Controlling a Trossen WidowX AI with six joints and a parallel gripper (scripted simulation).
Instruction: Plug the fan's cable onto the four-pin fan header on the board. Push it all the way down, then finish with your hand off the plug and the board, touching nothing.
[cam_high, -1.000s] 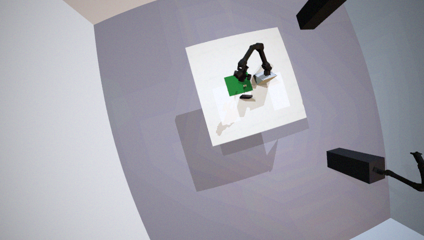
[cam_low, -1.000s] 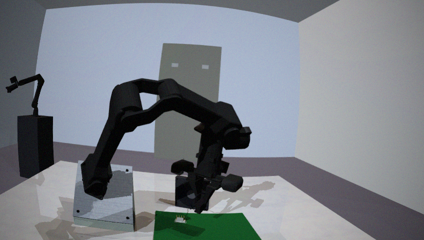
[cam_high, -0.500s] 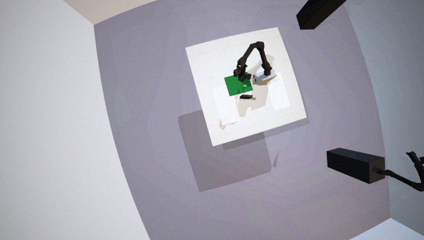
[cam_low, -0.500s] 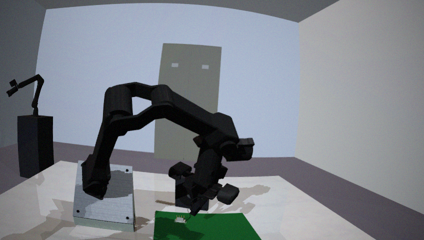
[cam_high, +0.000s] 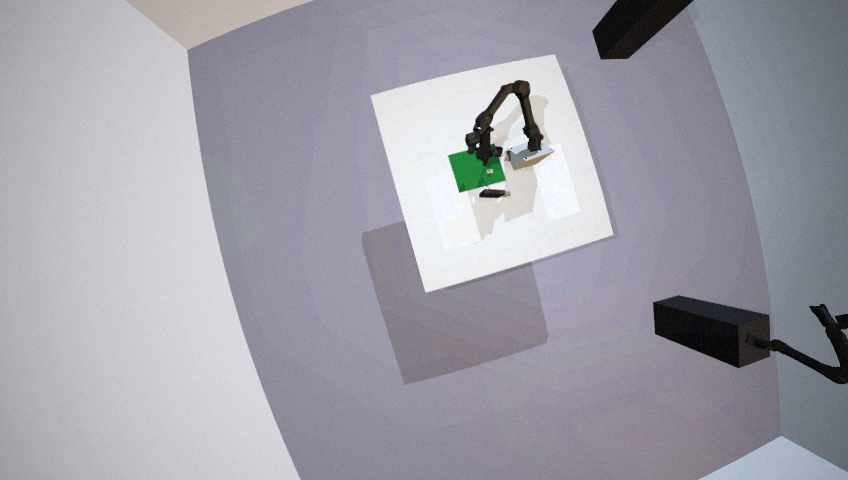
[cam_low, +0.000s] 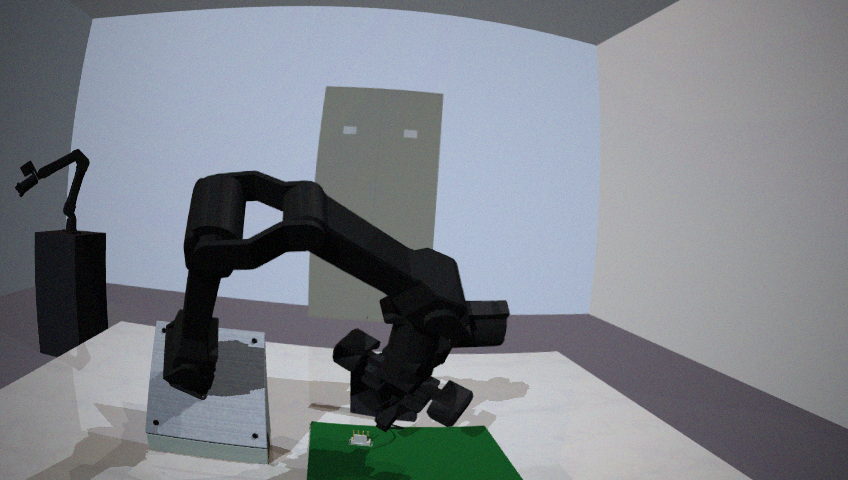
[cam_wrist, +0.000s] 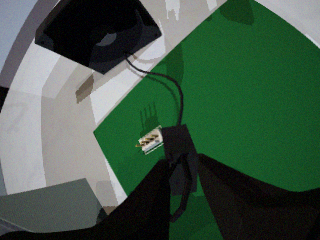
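My gripper tip is now 100 mm above the green board and 30 mm short of it. From my gripper tip the other things lie so: pale four-pin header: 80 mm below, 50 mm behind, 40 mm to the left; then black fan: 180 mm to the left, 30 mm below, 20 mm behind; then dark fan plug: 10 mm below.
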